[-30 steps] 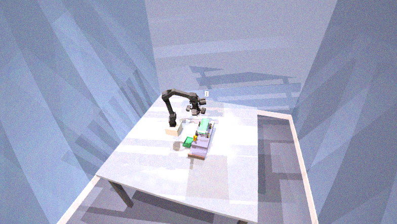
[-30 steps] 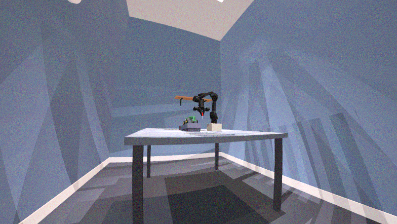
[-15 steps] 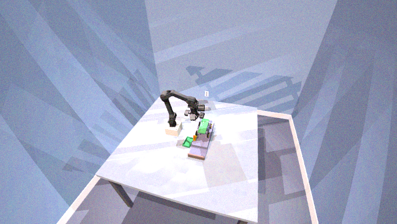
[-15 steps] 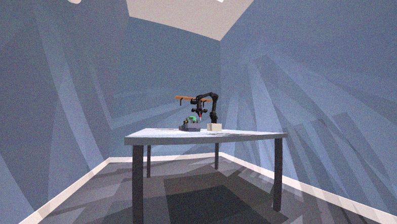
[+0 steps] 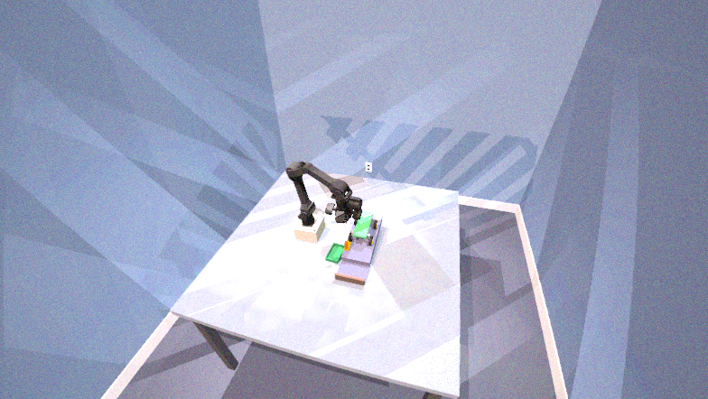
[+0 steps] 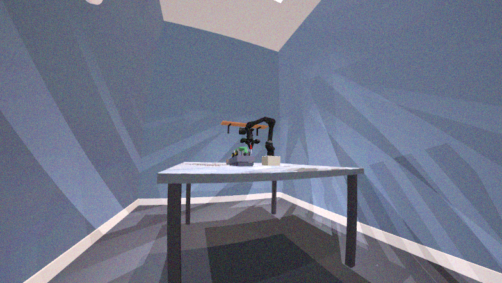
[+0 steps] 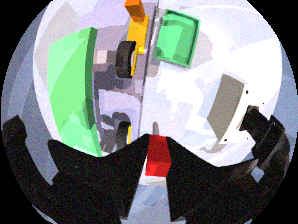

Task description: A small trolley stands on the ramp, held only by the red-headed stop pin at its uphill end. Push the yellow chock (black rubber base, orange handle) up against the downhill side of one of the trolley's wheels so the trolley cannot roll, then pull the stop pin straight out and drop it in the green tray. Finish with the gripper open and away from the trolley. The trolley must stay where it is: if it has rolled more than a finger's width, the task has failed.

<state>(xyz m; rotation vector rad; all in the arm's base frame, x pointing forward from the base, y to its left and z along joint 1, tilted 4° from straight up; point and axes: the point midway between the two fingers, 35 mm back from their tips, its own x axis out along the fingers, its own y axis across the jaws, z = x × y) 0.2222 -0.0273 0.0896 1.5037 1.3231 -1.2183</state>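
Now: the yellow chock 30 mm ahead of my gripper tip, 110 mm to the right of it and 70 mm below it. The rest, counted from my gripper tip: green-topped trolley 100 mm ahead, 20 mm to the right, 40 mm below; red-headed stop pin right at my gripper tip; grey ramp 100 mm ahead, 20 mm to the right, 110 mm below.
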